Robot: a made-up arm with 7 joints. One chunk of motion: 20 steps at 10 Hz.
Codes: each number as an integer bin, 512 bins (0 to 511) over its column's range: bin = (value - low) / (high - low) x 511, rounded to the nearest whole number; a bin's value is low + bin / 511 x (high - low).
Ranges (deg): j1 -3..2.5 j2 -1.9..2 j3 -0.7..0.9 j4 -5.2..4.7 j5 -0.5..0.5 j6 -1.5..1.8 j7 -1.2..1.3
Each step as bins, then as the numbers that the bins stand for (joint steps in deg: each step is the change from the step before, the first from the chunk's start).
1 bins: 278 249 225 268 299 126 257
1 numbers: -0.008 0.000 0.005 -0.008 0.085 -0.686 0.057
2 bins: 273 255 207 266 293 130 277
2 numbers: -0.062 0.046 -0.052 -0.047 0.073 -0.660 0.155
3 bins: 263 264 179 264 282 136 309
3 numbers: -0.169 0.115 -0.140 -0.085 0.052 -0.622 0.312
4 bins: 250 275 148 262 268 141 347
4 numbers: -0.309 0.199 -0.237 -0.124 0.024 -0.589 0.498
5 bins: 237 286 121 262 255 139 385
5 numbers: -0.449 0.283 -0.321 -0.124 -0.001 -0.602 0.684
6 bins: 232 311 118 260 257 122 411
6 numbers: -0.503 0.474 -0.331 -0.163 0.003 -0.712 0.811
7 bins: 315 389 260 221 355 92 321
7 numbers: 0.390 1.069 0.114 -0.918 0.195 -0.906 0.370
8 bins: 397 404 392 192 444 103 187
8 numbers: 1.273 1.183 0.527 -1.480 0.369 -0.835 -0.285
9 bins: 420 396 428 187 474 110 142
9 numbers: 1.521 1.122 0.640 -1.577 0.428 -0.790 -0.505
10 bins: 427 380 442 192 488 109 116
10 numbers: 1.596 1.000 0.684 -1.480 0.455 -0.796 -0.632
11 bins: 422 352 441 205 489 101 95
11 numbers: 1.542 0.786 0.681 -1.228 0.457 -0.848 -0.735
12 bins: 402 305 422 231 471 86 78
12 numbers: 1.327 0.428 0.621 -0.725 0.422 -0.945 -0.818
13 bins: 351 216 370 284 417 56 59
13 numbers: 0.778 -0.251 0.459 0.302 0.316 -1.138 -0.911
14 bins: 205 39 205 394 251 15 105
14 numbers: -0.794 -1.602 -0.058 2.433 -0.009 -1.403 -0.686
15 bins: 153 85 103 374 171 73 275
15 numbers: -1.353 -1.251 -0.377 2.046 -0.165 -1.029 0.145
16 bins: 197 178 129 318 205 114 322
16 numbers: -0.880 -0.541 -0.296 0.961 -0.099 -0.764 0.375
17 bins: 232 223 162 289 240 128 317
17 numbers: -0.503 -0.198 -0.193 0.399 -0.030 -0.673 0.351
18 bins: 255 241 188 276 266 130 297
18 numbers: -0.255 -0.061 -0.111 0.147 0.021 -0.660 0.253
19 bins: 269 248 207 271 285 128 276
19 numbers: -0.105 -0.007 -0.052 0.050 0.058 -0.673 0.150
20 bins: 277 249 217 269 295 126 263
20 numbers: -0.019 0.000 -0.021 0.012 0.077 -0.686 0.087
